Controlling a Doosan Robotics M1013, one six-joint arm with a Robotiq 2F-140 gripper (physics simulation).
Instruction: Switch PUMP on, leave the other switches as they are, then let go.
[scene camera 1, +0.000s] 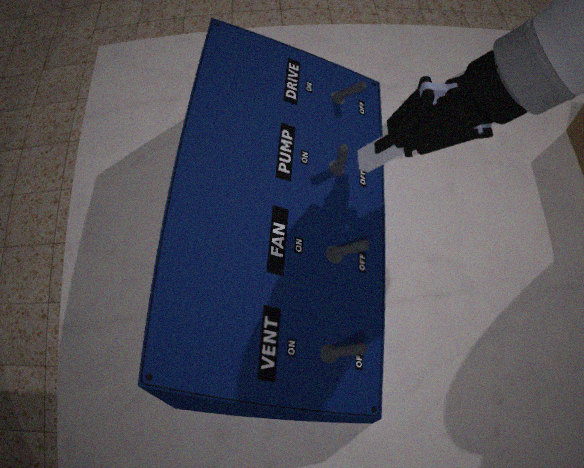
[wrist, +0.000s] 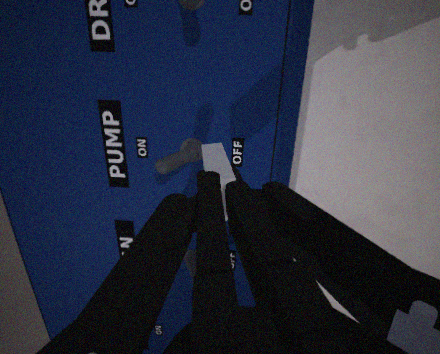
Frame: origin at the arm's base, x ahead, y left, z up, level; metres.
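Where they show: gripper, fingertip midpoint: (scene camera 1: 362, 161) (wrist: 212, 160).
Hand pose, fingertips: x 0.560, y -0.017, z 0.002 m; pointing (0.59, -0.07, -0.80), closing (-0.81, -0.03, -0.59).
Each offset is from my fingertips to the top centre of the thing. "*": to the spot under its first point. Level surfaces: height alone.
The PUMP switch {dz +0.032, dx +0.027, dy +0.000 m} (scene camera 1: 340, 159) (wrist: 179, 156) is a grey lever on the blue panel (scene camera 1: 210, 200) (wrist: 55, 100). In the wrist view it leans toward its ON label; in the scene view it stands differently from the other levers. The DRIVE switch {* dz +0.002, dx +0.007, dy -0.113 m} (scene camera 1: 349, 93) (wrist: 192, 4), FAN switch {dz +0.021, dx +0.025, dy +0.120 m} (scene camera 1: 347, 250) and VENT switch {dz +0.021, dx +0.036, dy +0.240 m} (scene camera 1: 344, 352) lean toward OFF. My gripper (scene camera 1: 367, 159) (wrist: 212, 160) is shut and empty. Its pale fingertips are above the panel on the OFF side of the PUMP lever, with a gap to the lever in the scene view.
The panel stands on a pale table {dz -0.110 m} (scene camera 1: 450, 225) (wrist: 370, 130). My arm (scene camera 1: 555, 55) comes in from the upper right in the scene view and casts a shadow over the FAN and VENT part of the panel. Tiled floor (scene camera 1: 35, 200) shows at the left.
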